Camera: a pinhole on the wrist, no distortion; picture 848 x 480 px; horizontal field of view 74.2 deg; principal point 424.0 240.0 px. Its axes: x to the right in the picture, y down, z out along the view. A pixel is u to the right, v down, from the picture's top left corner.
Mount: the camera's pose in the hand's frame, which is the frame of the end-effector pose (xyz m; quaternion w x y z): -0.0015 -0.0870 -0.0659 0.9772 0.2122 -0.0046 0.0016
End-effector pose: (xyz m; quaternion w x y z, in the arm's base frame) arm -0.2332 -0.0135 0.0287 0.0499 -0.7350 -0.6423 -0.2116
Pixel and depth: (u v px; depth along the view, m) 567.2 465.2 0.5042
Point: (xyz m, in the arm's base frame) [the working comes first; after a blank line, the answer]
In the camera's frame: 0.1288 0.2025 0.5042

-0.2125 0.2832 -0.3806
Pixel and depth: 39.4 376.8 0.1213
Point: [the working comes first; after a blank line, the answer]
In the camera's frame: -0.0832 0.0296 0.1213

-0.3334 -0.0547 -0.0761
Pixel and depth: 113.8 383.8 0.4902
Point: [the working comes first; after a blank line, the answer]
In the camera's frame: -0.2712 0.1257 0.4902

-0.3209 -0.0913 -0.4994
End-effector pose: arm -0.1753 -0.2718 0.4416 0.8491 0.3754 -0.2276 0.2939
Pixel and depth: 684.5 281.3 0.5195
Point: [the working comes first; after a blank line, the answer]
In the camera's frame: 0.2414 0.0383 0.5195

0.1037 -0.6681 0.7110
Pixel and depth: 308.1 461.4 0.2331
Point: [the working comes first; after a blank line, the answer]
In the camera's frame: -0.0482 0.0921 0.2331

-0.1765 -0.4853 0.4726
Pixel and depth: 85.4 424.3 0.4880
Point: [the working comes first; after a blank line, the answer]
In the camera's frame: -0.2947 0.1604 0.4880

-0.3701 -0.7898 0.4579
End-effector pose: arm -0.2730 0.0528 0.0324 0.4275 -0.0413 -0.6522 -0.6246
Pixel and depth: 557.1 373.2 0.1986
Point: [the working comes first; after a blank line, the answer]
In the camera's frame: 0.0472 0.0472 0.1986

-0.4431 0.1191 -0.0198
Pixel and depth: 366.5 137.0 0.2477
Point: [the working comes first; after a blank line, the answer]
In the camera's frame: -0.0254 -0.0455 0.2477

-0.4618 0.1359 -0.1448
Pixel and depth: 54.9 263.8 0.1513
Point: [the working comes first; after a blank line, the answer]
In the camera's frame: -0.0996 0.0064 0.1513

-0.3302 0.1333 -0.1315
